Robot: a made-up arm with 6 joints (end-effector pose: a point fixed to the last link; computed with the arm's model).
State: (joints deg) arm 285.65 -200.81 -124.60 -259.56 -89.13 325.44
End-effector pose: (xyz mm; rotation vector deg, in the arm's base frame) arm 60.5 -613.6 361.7 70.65 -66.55 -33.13
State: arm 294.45 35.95 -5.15 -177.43 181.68 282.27
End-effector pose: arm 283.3 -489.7 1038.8 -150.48 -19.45 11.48
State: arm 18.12 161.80 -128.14 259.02 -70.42 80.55
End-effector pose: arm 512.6 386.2 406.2 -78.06 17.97 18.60
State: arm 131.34 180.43 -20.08 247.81 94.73 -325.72
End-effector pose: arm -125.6 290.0 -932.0 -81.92 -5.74 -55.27
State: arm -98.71 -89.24 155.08 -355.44 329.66 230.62
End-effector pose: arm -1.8 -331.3 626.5 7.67 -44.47 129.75
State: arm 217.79 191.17 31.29 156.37 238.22 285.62
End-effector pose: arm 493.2 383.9 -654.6 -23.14 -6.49 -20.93
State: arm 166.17 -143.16 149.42 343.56 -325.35 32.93
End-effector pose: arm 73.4 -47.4 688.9 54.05 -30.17 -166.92
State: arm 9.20 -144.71 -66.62 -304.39 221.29 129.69
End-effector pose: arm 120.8 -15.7 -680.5 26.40 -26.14 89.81
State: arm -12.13 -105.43 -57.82 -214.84 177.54 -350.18
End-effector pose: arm -566.6 182.2 -493.2 -22.94 10.28 -145.56
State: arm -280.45 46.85 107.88 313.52 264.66 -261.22
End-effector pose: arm -37.1 758.8 -122.9 38.54 -79.89 -127.34
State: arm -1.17 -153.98 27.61 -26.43 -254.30 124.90
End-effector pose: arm -843.7 1.5 -519.9 -9.22 -38.68 131.54
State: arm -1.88 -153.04 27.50 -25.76 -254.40 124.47
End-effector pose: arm -855.1 14.0 -506.6 -8.77 -37.45 130.17
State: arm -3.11 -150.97 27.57 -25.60 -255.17 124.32
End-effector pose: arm -881.4 34.0 -475.1 -7.49 -36.49 128.36
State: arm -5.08 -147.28 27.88 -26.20 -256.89 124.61
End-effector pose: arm -925.7 66.3 -415.3 -5.06 -35.97 125.89
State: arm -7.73 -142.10 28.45 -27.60 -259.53 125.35
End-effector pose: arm -980.1 112.7 -325.4 -1.63 -36.09 122.61
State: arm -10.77 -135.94 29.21 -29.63 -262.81 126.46
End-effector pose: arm -1031.0 169.7 -211.2 2.30 -36.85 118.59
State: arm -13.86 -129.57 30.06 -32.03 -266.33 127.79
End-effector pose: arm -1067.0 230.0 -86.2 6.07 -38.15 114.06
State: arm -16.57 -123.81 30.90 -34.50 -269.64 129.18
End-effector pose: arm -1084.8 282.6 31.4 9.19 -39.73 109.64
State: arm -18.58 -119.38 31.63 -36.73 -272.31 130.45
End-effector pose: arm -1089.2 320.1 124.2 11.37 -41.30 106.03
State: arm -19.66 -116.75 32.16 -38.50 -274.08 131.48
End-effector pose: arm -1088.9 338.6 180.3 12.53 -42.75 103.88
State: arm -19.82 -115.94 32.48 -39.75 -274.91 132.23
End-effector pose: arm -1090.2 339.6 198.4 12.83 -44.06 103.37
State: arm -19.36 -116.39 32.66 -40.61 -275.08 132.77
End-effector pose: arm -1093.6 329.2 190.2 12.59 -45.26 104.04
